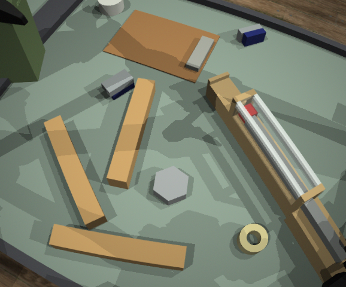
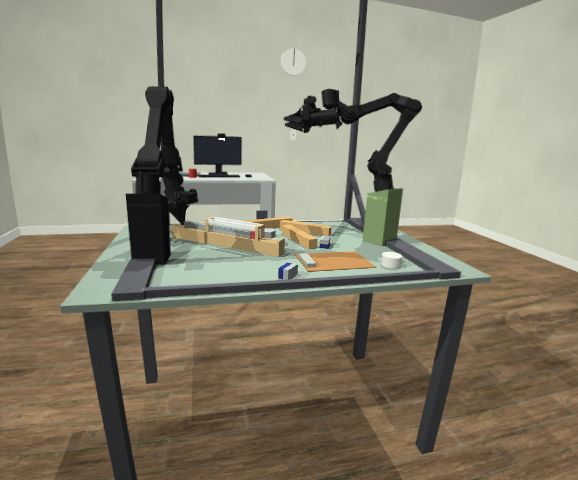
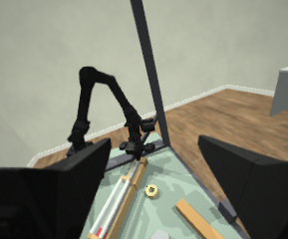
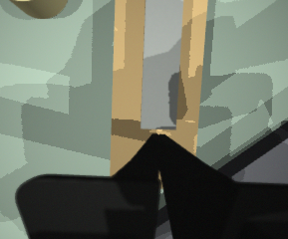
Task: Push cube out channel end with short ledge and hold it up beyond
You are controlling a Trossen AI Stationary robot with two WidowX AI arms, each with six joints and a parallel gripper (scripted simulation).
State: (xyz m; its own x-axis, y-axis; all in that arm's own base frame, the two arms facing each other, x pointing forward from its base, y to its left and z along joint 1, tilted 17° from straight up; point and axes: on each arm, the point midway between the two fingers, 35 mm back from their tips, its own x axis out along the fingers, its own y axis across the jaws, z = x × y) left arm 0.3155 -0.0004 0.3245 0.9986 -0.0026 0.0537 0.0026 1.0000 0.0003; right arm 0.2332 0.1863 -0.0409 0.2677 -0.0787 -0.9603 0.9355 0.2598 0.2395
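Now: right hand 240 mm short of the red cube, 230 mm to the right of it and 20 mm above it. From my right hand the other things lie so: grey hexagon (70 mm ahead, 330 mm to the left, 70 mm below); then wooden channel (170 mm ahead, 170 mm to the left, 20 mm below).
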